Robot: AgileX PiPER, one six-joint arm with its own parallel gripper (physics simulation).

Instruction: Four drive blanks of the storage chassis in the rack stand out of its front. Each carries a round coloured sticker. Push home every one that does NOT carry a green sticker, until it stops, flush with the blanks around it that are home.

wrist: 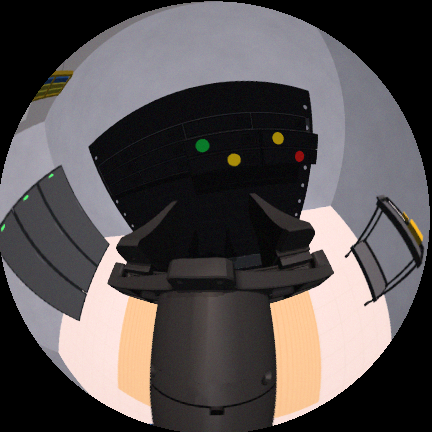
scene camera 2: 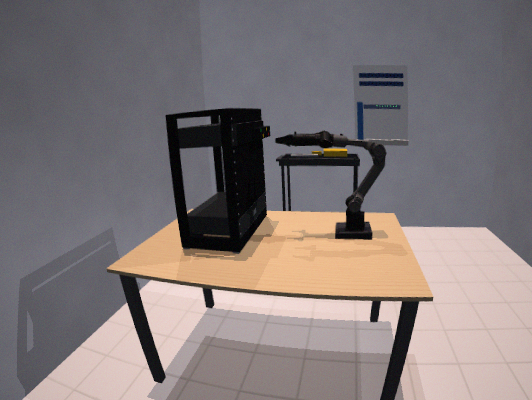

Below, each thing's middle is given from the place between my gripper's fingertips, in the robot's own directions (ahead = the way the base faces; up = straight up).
The red-stickered blank (wrist: pixel 276 154) is 15 cm ahead of my hand, 12 cm to the right of it and 2 cm above it.
